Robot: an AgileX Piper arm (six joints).
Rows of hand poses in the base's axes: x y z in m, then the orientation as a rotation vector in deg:
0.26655 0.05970 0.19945 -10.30 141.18 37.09
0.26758 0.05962 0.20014 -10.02 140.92 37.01
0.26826 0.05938 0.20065 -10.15 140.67 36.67
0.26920 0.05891 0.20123 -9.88 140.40 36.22
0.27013 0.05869 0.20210 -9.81 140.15 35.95
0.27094 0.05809 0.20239 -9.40 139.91 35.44
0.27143 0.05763 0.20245 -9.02 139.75 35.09
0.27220 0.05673 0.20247 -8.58 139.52 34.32
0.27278 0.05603 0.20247 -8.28 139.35 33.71
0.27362 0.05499 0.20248 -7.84 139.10 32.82
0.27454 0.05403 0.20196 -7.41 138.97 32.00
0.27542 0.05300 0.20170 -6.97 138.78 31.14
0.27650 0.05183 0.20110 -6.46 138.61 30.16
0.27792 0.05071 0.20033 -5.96 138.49 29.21
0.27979 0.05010 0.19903 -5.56 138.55 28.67
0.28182 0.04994 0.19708 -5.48 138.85 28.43
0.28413 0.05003 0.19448 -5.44 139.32 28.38
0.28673 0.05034 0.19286 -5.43 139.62 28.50
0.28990 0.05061 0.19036 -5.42 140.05 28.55
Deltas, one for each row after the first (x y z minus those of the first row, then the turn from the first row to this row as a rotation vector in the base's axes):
0.00103 -0.00008 0.00069 0.07 -0.23 -0.26
0.00171 -0.00032 0.00120 -0.13 -0.56 -0.29
0.00265 -0.00079 0.00178 -0.32 -0.89 -0.64
0.00358 -0.00101 0.00265 -0.43 -1.18 -0.80
0.00439 -0.00161 0.00294 -0.63 -1.48 -1.26
0.00488 -0.00207 0.00300 -0.75 -1.66 -1.65
0.00565 -0.00297 0.00302 -1.12 -2.00 -2.20
0.00623 -0.00367 0.00302 -1.44 -2.26 -2.60
0.00707 -0.00471 0.00303 -1.90 -2.63 -3.19
0.00799 -0.00567 0.00251 -2.34 -2.87 -3.74
0.00887 -0.00670 0.00225 -2.79 -3.18 -4.31
0.00995 -0.00787 0.00165 -3.32 -3.47 -4.96
0.01137 -0.00899 0.00088 -3.85 -3.71 -5.59
0.01324 -0.00960 -0.00042 -4.15 -3.70 -6.01
0.01527 -0.00976 -0.00237 -4.37 -3.45 -6.09
0.01758 -0.00967 -0.00497 -4.50 -3.00 -6.05
0.02018 -0.00936 -0.00659 -4.48 -2.69 -5.98
0.02335 -0.00909 -0.00909 -4.53 -2.27 -5.90

